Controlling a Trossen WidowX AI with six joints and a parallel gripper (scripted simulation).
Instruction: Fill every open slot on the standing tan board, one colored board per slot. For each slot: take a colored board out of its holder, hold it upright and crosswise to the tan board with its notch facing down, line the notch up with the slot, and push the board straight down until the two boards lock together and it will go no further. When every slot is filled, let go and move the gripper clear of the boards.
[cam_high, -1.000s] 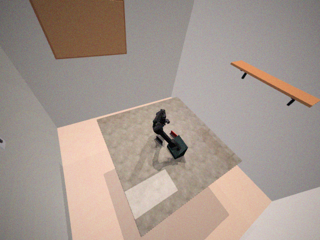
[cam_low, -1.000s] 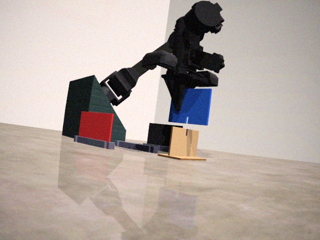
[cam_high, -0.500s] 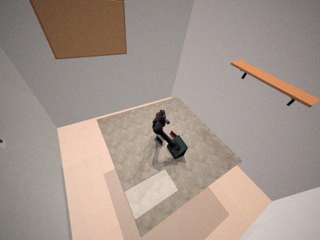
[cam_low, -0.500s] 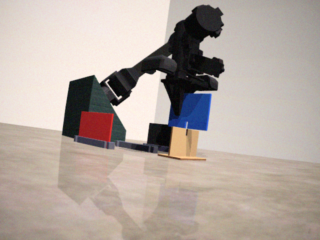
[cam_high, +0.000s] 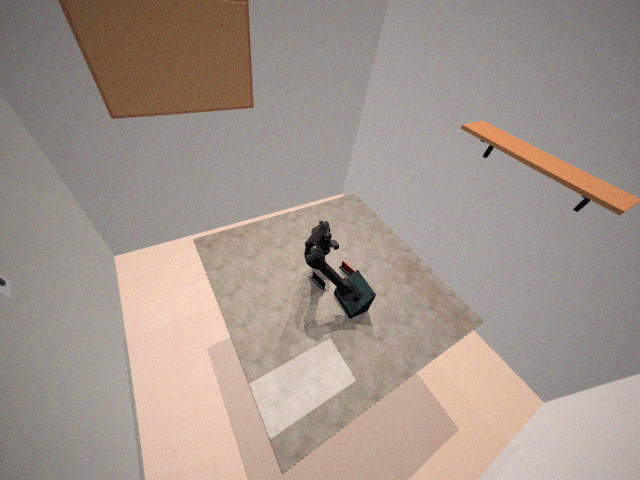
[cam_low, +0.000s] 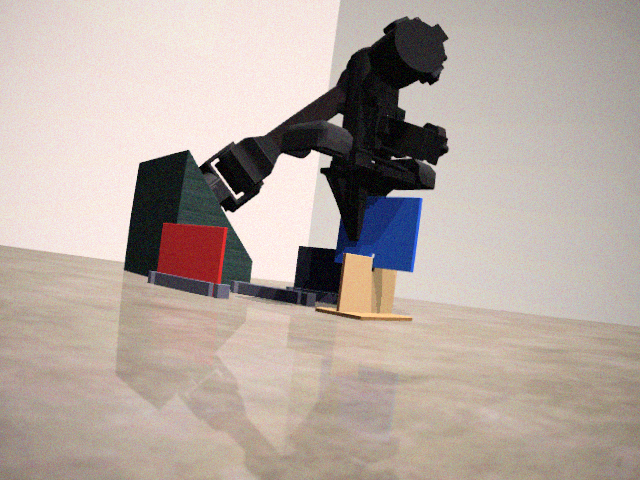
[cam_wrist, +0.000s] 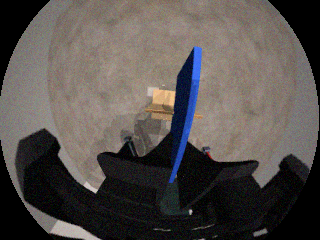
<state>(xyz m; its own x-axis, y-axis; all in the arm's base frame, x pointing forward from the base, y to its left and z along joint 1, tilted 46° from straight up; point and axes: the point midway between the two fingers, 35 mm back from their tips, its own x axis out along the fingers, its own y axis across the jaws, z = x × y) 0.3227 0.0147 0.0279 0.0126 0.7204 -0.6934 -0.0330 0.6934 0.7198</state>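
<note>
Now: gripper tip 20 mm short of the tan board and 50 mm above it. The rest, counted from my gripper tip: red board: 120 mm behind, 120 mm to the right, 50 mm below; then black board: 120 mm behind, 80 mm to the left, 50 mm below; then blue board: 30 mm ahead.
</note>
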